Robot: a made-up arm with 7 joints.
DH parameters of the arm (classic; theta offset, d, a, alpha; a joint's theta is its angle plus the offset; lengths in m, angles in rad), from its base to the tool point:
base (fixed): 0 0 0 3.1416
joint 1: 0 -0.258 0 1.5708
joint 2: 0 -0.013 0 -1.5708
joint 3: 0 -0.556 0 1.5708
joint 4: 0 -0.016 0 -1.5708
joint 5: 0 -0.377 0 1.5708
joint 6: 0 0 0 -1.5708
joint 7: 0 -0.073 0 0
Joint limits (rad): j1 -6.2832..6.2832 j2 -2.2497..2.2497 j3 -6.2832..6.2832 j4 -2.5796..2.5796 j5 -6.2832..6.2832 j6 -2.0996..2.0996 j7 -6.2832..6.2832
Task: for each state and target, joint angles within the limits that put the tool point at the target. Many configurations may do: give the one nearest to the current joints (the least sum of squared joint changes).
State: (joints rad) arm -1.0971 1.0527 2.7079 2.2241 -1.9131 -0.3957 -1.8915
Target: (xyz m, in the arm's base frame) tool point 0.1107 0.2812 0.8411
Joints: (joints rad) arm -1.3098 1.2114 2.9942 1.7093 -1.8753 -0.4062 -1.8915
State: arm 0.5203 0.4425 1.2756 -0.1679 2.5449 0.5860 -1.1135
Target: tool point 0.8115 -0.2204 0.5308
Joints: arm 0.6713 1.2602 1.6198 -0.8178 2.6243 0.7479 -1.1135
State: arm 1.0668 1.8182 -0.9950 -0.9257 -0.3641 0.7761 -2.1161
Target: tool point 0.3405 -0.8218 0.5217
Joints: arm 0.9134 1.4812 -0.8777 -0.8366 -0.3781 0.7626 -2.1161
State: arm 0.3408 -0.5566 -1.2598 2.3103 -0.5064 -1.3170 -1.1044
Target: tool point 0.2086 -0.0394 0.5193
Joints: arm 0.7887 -0.1969 -0.8014 2.5796 -0.9839 -1.0045 -1.1044
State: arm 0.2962 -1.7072 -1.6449 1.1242 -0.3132 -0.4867 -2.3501
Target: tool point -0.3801 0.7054 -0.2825
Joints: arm 0.8182 -2.1659 -1.7437 0.5711 -0.2932 -0.4067 -2.3501
